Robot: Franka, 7 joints.
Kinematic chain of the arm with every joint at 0, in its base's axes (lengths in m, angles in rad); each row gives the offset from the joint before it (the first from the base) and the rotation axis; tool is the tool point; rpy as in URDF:
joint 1: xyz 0 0 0.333 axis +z
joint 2: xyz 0 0 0 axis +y
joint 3: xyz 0 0 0.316 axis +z
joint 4: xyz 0.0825 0 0 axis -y
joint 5: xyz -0.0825 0 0.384 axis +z
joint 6: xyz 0 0 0 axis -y
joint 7: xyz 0.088 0 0 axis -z
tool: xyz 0 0 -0.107 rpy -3.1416 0 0
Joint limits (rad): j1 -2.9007..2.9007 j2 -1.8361..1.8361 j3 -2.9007..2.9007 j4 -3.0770..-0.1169 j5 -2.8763..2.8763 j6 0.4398..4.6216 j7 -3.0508..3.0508
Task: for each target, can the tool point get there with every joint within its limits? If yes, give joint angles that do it. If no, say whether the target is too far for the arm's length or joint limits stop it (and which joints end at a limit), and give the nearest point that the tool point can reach.
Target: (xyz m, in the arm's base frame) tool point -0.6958 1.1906 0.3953
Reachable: no: too far | nearest point -0.4324 0.7399 0.3717 | short by 0.523 m
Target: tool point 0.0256 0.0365 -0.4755
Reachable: no: joint limits stop it (at a limit: joint 2) | nearest point 0.0569 0.0812 -0.3278 | short by 0.157 m
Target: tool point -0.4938 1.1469 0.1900
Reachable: no: too far | nearest point -0.3371 0.7828 0.2354 | short by 0.399 m
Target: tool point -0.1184 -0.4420 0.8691
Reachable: yes | joints 1.9268 -0.5342 2.2734 -0.5784 1.7581 4.1749 0.3792
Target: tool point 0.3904 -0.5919 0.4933
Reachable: yes | joints -1.7850 0.7131 1.1835 -1.6468 0.6083 3.2794 1.0401
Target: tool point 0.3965 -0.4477 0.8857
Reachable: yes | joints 1.4036 -0.3205 -1.9809 -1.1005 -0.7468 2.6505 -1.7016
